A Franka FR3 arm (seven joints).
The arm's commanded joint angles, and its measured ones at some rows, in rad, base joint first. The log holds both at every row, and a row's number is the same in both.
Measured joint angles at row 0:
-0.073, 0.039, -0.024, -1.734, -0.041, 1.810, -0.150
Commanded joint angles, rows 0 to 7:
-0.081, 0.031, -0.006, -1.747, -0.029, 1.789, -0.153
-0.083, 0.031, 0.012, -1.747, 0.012, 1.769, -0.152
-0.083, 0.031, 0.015, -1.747, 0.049, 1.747, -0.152
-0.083, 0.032, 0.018, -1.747, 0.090, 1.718, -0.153
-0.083, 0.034, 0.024, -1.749, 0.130, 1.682, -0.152
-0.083, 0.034, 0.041, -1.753, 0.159, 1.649, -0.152
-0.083, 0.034, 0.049, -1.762, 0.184, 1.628, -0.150
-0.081, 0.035, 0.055, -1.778, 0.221, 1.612, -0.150
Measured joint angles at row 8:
-0.072, 0.041, 0.027, -1.738, 0.134, 1.665, -0.150
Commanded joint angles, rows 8 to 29:
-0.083, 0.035, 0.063, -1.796, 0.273, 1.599, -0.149
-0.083, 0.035, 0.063, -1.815, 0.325, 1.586, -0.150
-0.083, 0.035, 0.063, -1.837, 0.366, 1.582, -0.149
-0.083, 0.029, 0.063, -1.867, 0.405, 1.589, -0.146
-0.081, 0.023, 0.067, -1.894, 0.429, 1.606, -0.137
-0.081, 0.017, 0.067, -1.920, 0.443, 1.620, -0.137
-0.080, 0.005, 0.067, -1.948, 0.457, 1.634, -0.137
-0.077, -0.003, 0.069, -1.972, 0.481, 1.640, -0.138
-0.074, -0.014, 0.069, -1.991, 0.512, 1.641, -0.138
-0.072, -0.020, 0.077, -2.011, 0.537, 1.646, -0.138
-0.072, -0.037, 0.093, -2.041, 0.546, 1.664, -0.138
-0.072, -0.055, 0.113, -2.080, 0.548, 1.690, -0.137
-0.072, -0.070, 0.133, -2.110, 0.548, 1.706, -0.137
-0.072, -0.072, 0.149, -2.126, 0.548, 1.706, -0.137
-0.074, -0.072, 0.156, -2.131, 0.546, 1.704, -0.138
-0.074, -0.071, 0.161, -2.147, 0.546, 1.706, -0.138
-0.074, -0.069, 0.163, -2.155, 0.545, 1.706, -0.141
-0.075, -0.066, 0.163, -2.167, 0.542, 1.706, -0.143
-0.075, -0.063, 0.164, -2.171, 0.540, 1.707, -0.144
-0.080, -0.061, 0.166, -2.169, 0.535, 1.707, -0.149
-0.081, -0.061, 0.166, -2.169, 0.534, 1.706, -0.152
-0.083, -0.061, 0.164, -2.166, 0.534, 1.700, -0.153
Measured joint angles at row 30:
-0.071, -0.035, 0.160, -2.137, 0.525, 1.684, -0.141
